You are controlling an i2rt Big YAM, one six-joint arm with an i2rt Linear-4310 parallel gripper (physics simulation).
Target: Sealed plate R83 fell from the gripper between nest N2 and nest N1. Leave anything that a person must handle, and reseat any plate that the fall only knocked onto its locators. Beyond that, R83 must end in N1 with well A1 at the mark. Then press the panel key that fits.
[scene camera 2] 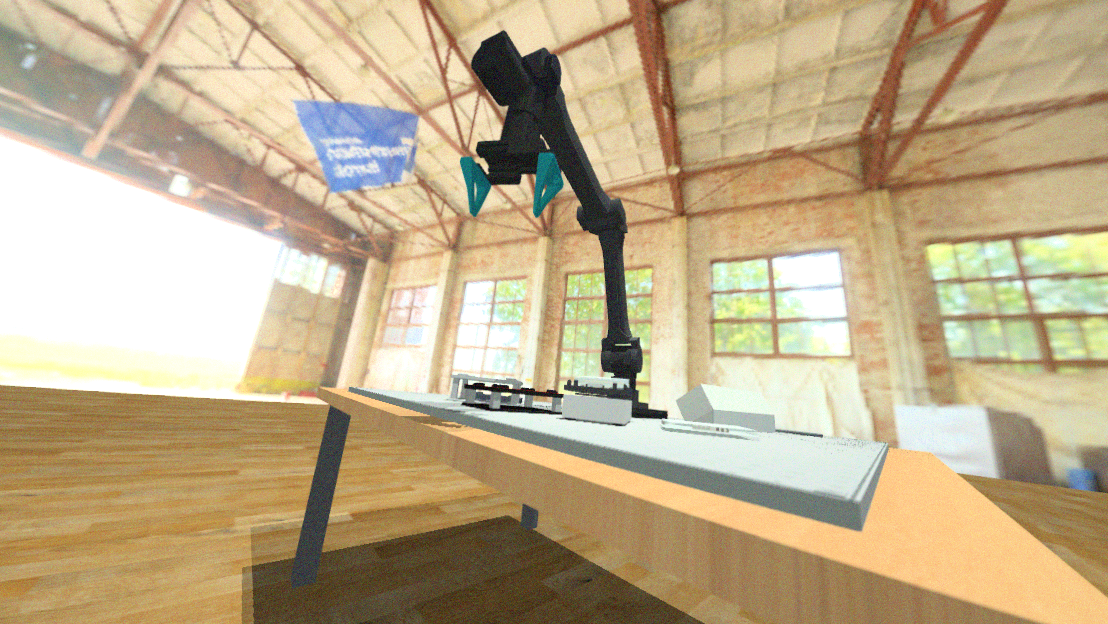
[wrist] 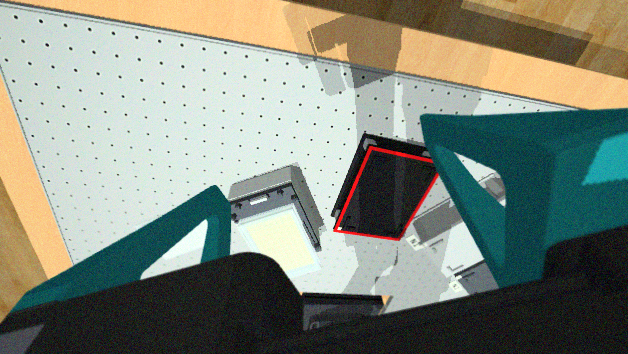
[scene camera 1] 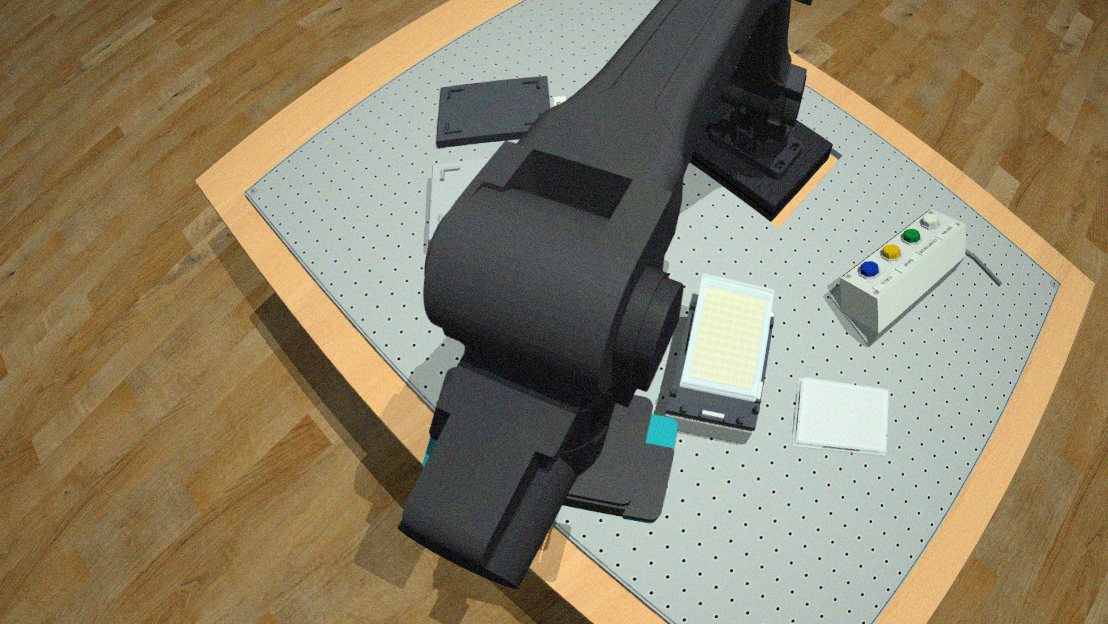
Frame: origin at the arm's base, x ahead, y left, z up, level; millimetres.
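Seen in the pictures: gripper, fingertip midpoint: (scene camera 2: 503,215) (wrist: 316,164); arm's base, link origin: (scene camera 1: 756,145).
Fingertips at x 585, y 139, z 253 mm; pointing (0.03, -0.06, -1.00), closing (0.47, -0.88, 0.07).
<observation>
Offsets run from my fingertips to a thing's middle. "*": to the spot under its first point.
My gripper (scene camera 2: 505,215) (wrist: 316,164) is open and empty, high above the table; its fingertips are hidden in scene camera 1. A pale-framed plate with yellowish wells @[dx -277, dy -1, dz -202 mm] (scene camera 1: 728,333) (wrist: 280,240) lies on a dark-topped grey block @[* dx -196, dy +42, dz -263 mm] (scene camera 1: 709,434) (wrist: 265,182). A black tray-like piece with a red outline @[* dx -192, dy -153, dz -234 mm] (wrist: 385,195) lies between the fingers' lines of sight, far below. A light nest @[dx -264, dy -330, dz -242 mm] (scene camera 1: 457,172) (wrist: 435,225) and a dark nest @[dx -404, dy -476, dz -263 mm] (scene camera 1: 496,108) (wrist: 475,277) are partly hidden. Their labels, and mark A1, cannot be read. Which plate is R83 cannot be told.
The panel @[dx -540, dy +140, dz -232 mm] (scene camera 1: 918,271) (scene camera 2: 724,406) has blue @[dx -475, dy +96, dz -211 mm] (scene camera 1: 869,268), yellow @[dx -523, dy +111, dz -211 mm] (scene camera 1: 891,251), green @[dx -570, dy +126, dz -211 mm] (scene camera 1: 911,234) and white @[dx -618, dy +141, dz -211 mm] (scene camera 1: 929,221) keys. A flat white piece @[dx -315, dy +166, dz -267 mm] (scene camera 1: 842,416) lies right of the block. The arm covers much of scene camera 1. The perforated board has a wooden border.
</observation>
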